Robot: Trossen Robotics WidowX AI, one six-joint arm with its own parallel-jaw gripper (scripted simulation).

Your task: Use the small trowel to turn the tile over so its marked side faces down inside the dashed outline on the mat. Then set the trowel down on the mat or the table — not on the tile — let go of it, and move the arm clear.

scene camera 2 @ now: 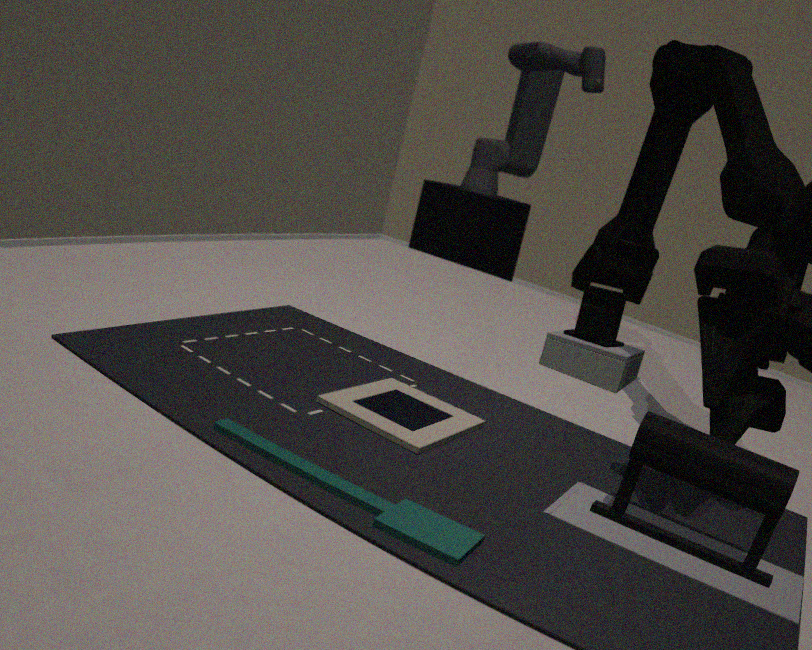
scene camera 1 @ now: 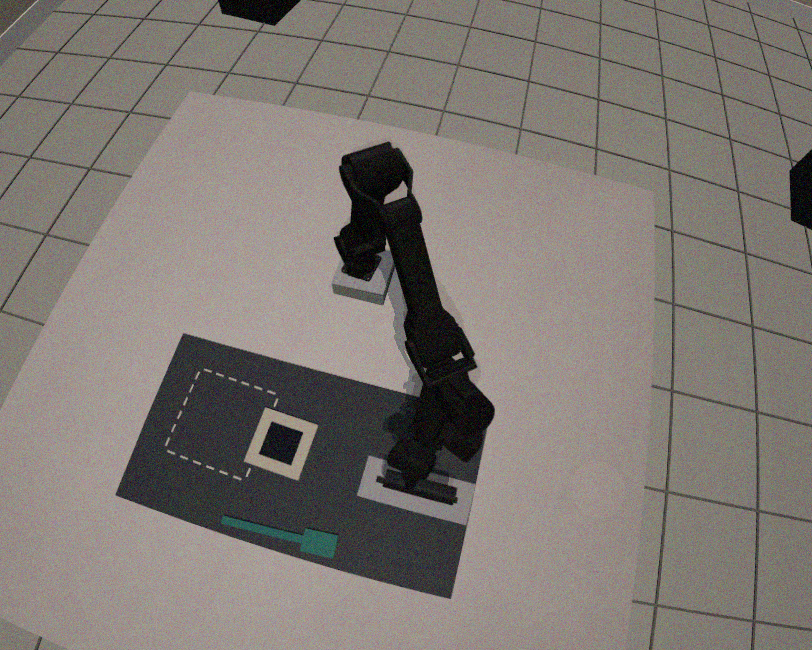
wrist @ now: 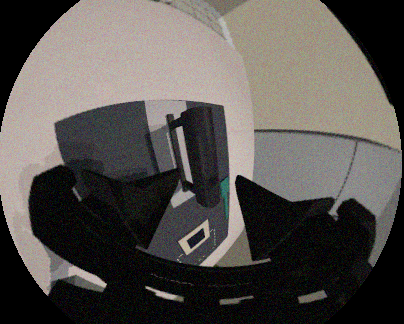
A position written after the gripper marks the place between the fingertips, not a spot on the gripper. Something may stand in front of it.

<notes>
The gripper (scene camera 2: 713, 433) is open, holding nothing. Further things: a teal trowel (scene camera 2: 411, 523) and a dark mat (wrist: 115, 141).
The teal trowel shows as well in scene camera 1 (scene camera 1: 314, 542). The gripper is seen too in scene camera 1 (scene camera 1: 416, 478) and in the wrist view (wrist: 208, 175).
</notes>
